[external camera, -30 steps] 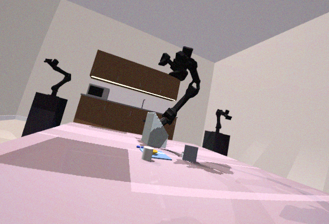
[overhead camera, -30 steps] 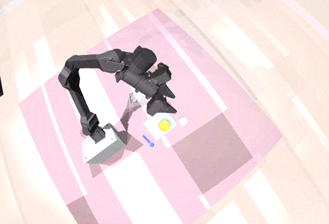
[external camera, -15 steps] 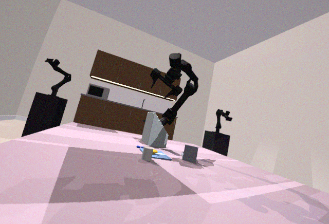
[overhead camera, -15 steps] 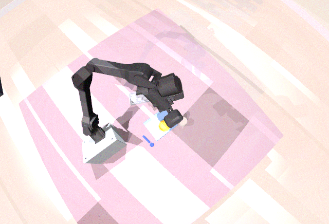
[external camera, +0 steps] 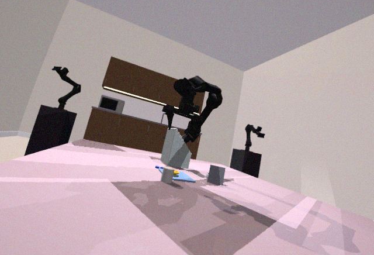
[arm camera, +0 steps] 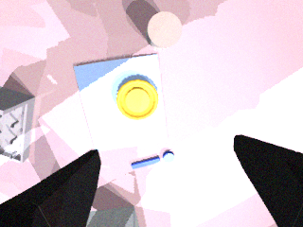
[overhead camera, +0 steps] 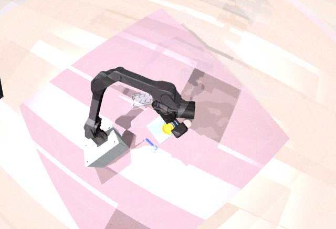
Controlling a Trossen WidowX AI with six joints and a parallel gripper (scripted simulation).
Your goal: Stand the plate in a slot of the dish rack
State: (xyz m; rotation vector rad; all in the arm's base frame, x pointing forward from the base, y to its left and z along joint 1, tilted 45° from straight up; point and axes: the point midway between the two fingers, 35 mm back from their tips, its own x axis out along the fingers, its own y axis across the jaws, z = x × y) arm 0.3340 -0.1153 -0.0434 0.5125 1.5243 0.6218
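The yellow plate lies 10 mm behind my gripper tip, 20 mm to the left of it and 180 mm below it. From my gripper tip the other things lie so: white cup (90 mm ahead, 30 mm to the right, 170 mm below); then pale blue mat (20 mm behind, 40 mm to the left, 190 mm below); then blue spoon (130 mm behind, 10 mm to the right, 190 mm below).
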